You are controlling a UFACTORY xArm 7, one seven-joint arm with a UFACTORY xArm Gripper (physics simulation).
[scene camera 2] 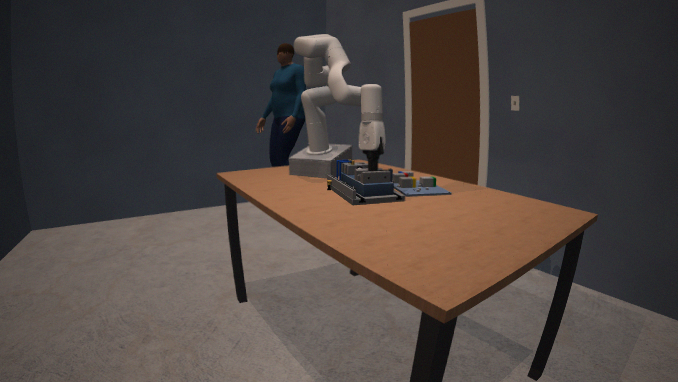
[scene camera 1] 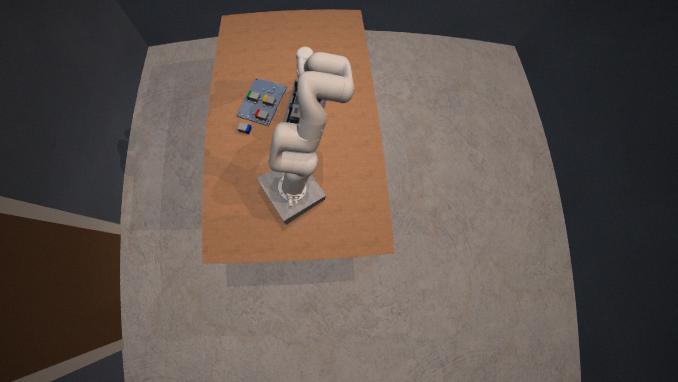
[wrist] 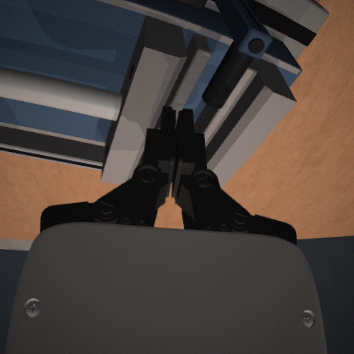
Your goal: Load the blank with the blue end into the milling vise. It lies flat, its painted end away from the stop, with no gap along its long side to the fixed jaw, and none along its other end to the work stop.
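The blank with the blue end lies on the table to the lower left of the blue board, apart from it. The milling vise stands to the right of the board in scene camera 1, partly hidden by the arm. In the wrist view, one grey jaw and another grey jaw face each other, with thin strips between them. A blue arm with a black rod reaches over the gap. My gripper is shut and empty, its tips over the gap beside the rod. Scene camera 1 hides the fingers.
The blue board holds blanks with green, yellow and red ends. The arm's grey base block stands on the wooden table. A person stands behind the arm.
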